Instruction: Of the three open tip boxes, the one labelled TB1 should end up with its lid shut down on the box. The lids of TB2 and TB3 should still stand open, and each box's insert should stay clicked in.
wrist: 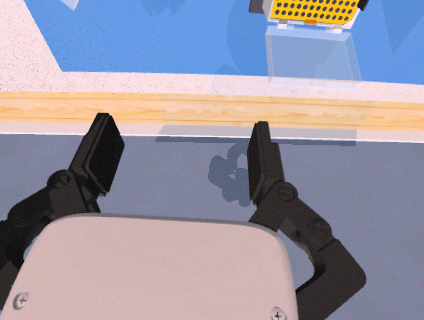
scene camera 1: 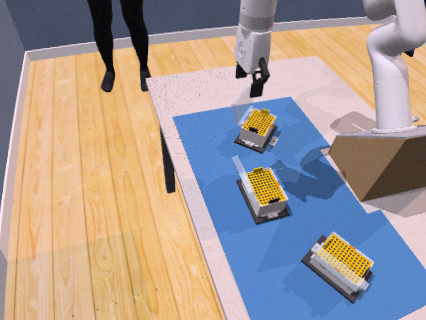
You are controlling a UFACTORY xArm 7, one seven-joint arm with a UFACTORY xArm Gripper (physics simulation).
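Frame: origin at the arm's base, x ahead, y left, z up, level; millimetres.
Seen in the pictures: gripper, between the fingertips: [wrist: 184, 132] [scene camera 1: 248, 86]; arm's base, origin of its link: [scene camera 1: 394, 130].
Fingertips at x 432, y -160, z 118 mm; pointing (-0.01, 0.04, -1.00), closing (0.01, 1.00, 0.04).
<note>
Offsets run from my fingertips to a thing's top centre. "spot": to the spot under its first point. Level surfaces: height alone.
TB1, the back box @(dy -96, dx -121, dz -215 mm) [scene camera 1: 258, 125], stands on the mat with its clear lid @(spot: dy -151, dx -77, dz -196 mm) [scene camera 1: 242, 106] upright and open; its label is too small to read. The middle box @(dy +158, dx -20, dz -215 mm) [scene camera 1: 265, 192] [wrist: 315, 10] has its clear lid @(dy +155, dx +47, dz -136 mm) [scene camera 1: 239, 167] [wrist: 312, 57] open on the floor side. The front box @(dy +417, dx -113, dz -215 mm) [scene camera 1: 342, 260] has a clear lid panel along its near side, which looks open. Yellow inserts sit level in all three boxes. My gripper [scene camera 1: 257, 90] [wrist: 184, 132] is open and empty. In the scene view it appears above and behind TB1, near its lid; the exact gap is unclear.
The boxes stand on dark bases on the blue mat @(dz -290 mm) [scene camera 1: 325, 200] [wrist: 165, 50]. The pale table edge [scene camera 1: 187, 185] runs along the left. The robot's brown pedestal [scene camera 1: 352, 165] stands at the right. A person's black legs [scene camera 1: 104, 40] [scene camera 1: 136, 35] show behind the table.
</note>
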